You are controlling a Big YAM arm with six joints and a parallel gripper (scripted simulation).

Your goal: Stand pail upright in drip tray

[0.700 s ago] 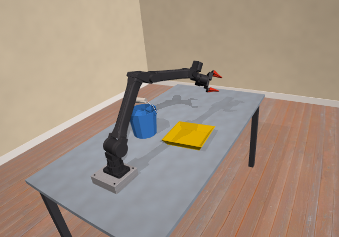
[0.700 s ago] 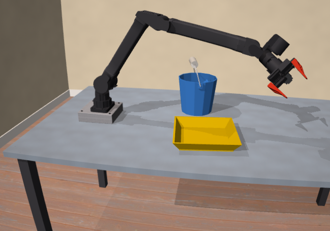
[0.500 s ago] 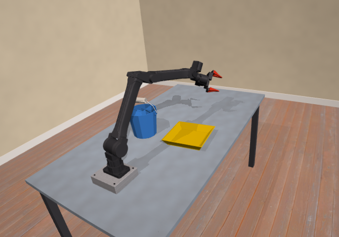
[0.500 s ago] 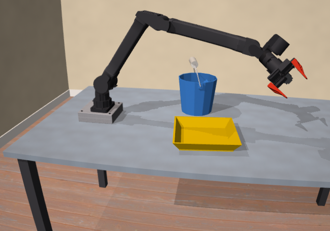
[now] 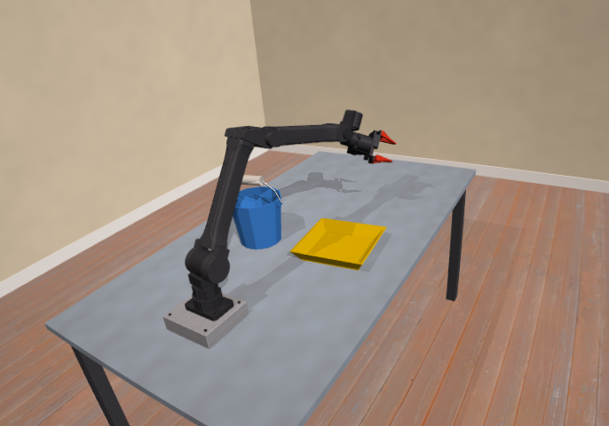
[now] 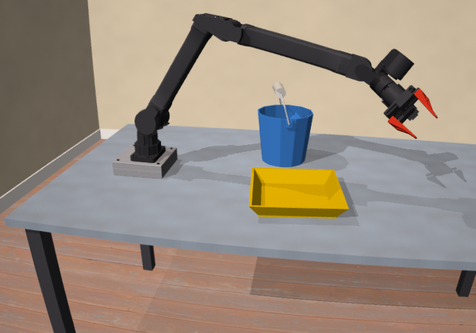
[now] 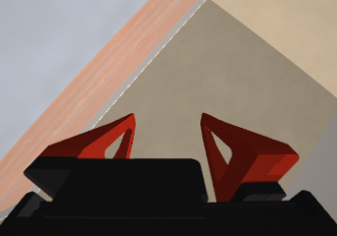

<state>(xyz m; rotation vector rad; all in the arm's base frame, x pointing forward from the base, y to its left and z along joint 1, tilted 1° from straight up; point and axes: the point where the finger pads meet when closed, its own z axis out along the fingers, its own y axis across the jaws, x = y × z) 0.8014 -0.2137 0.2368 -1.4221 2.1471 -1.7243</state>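
Now: the pail handle 38 cm behind my hand, 37 cm to the left of it and 4 cm below it. From my hand the other things lie so: yellow drip tray: 31 cm behind, 6 cm to the left, 25 cm below; blue pail: 37 cm behind, 37 cm to the left, 11 cm below.
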